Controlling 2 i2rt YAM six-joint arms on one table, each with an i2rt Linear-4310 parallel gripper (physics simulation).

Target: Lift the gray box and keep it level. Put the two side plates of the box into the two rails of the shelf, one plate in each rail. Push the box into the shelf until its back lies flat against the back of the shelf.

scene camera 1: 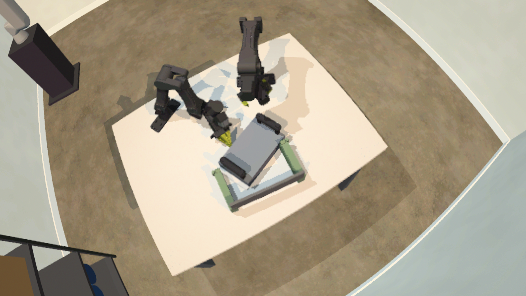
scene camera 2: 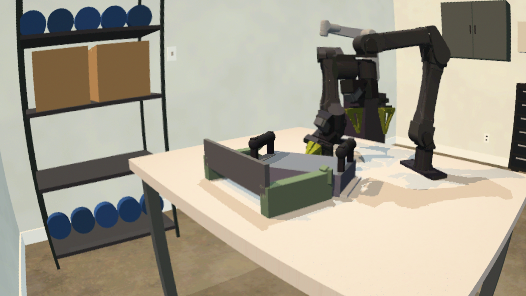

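The gray box with two dark handles lies skewed, partly inside the shelf frame. The shelf has two green rails and a dark back plate. The box also shows in scene camera 2, tilted against the near green rail. My right gripper is shut on nothing, with its tips at the box's rear edge; it shows behind the box in scene camera 2. My left gripper is open and empty, raised behind the box.
The arm bases stand at the table's far side. A storage rack with brown cartons and blue balls stands off the table. A dark pedestal stands on the floor.
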